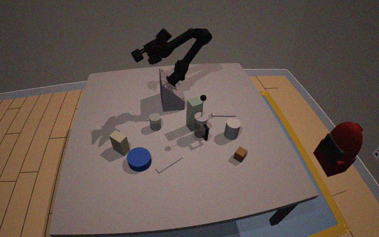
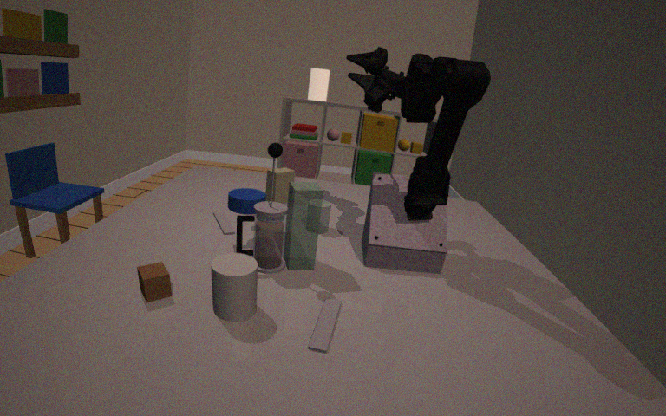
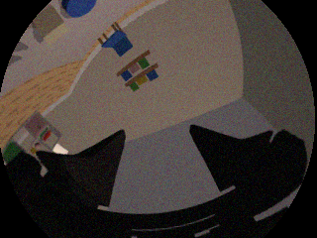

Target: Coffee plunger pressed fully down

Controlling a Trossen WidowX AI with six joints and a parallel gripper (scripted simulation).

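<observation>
Right now my gripper tip is 170 mm short of the glass coffee press, 250 mm to the right of it and 330 mm above it. Also, from my gripper tip: brown cube (360 mm ahead, 390 mm to the left, 440 mm below); then green block (90 mm ahead, 230 mm to the left, 370 mm below); then blue disc (250 mm ahead, 110 mm to the right, 440 mm below).
</observation>
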